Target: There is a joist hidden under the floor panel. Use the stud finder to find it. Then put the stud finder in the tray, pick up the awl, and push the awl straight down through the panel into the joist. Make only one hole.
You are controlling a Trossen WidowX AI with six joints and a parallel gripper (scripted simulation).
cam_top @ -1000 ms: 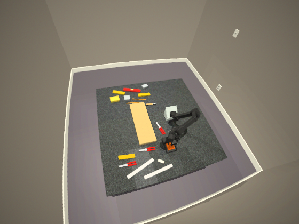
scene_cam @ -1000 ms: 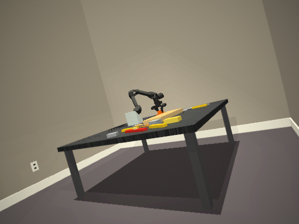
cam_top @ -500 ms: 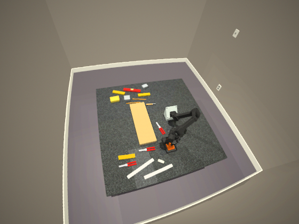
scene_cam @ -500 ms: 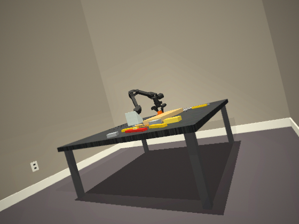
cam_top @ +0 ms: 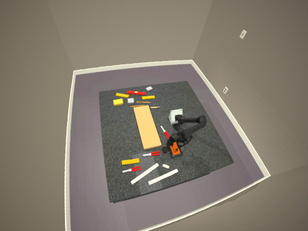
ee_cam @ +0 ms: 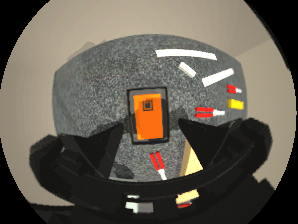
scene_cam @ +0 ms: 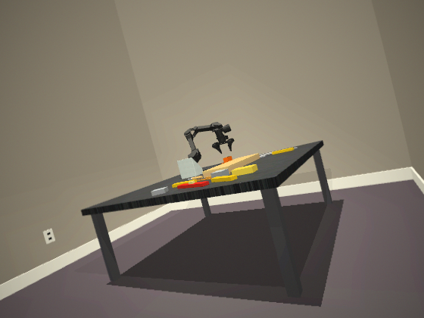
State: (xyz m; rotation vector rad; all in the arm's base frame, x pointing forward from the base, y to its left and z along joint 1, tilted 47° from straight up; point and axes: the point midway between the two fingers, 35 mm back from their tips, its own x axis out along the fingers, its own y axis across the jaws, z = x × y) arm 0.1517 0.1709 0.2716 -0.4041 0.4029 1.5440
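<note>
Now: the orange stud finder 50 mm below my gripper tip and 10 mm to the left of it. Also, from my gripper tip: awl 560 mm to the right, 90 mm below, 20 mm ahead; then dark tray 90 mm below; then grey block 710 mm to the right, 310 mm ahead, 80 mm below.
</note>
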